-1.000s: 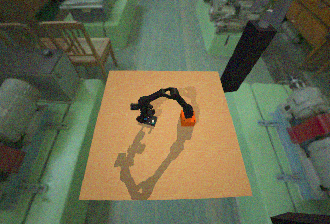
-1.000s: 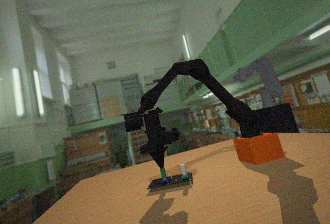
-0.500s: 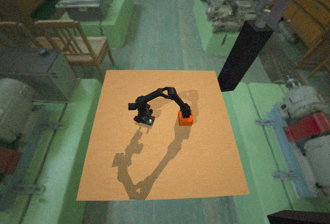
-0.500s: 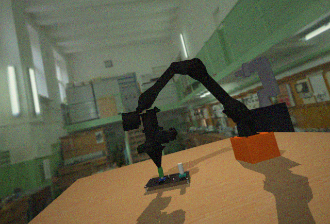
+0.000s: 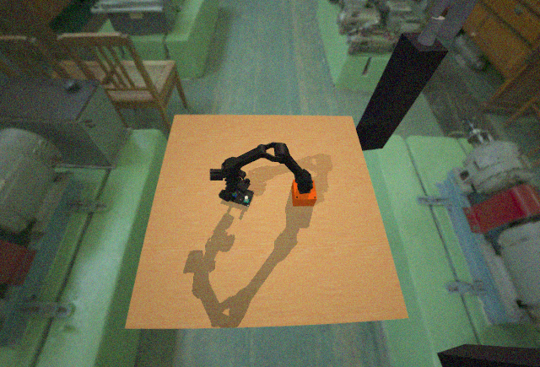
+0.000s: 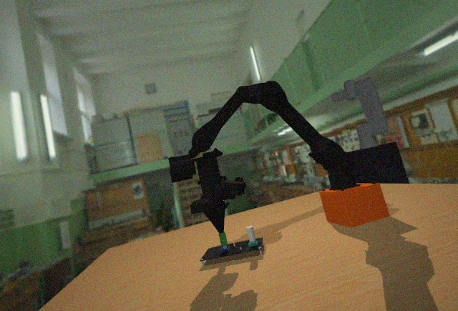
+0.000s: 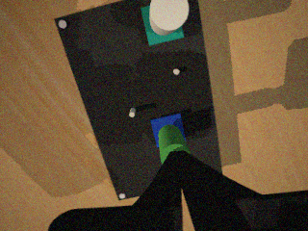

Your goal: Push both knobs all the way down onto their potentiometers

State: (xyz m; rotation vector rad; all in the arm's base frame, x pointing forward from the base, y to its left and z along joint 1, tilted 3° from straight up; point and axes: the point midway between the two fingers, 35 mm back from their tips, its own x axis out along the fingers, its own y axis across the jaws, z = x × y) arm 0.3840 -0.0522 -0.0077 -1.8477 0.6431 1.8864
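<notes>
Right now the green knob is 2 cm below my gripper tip.
</notes>
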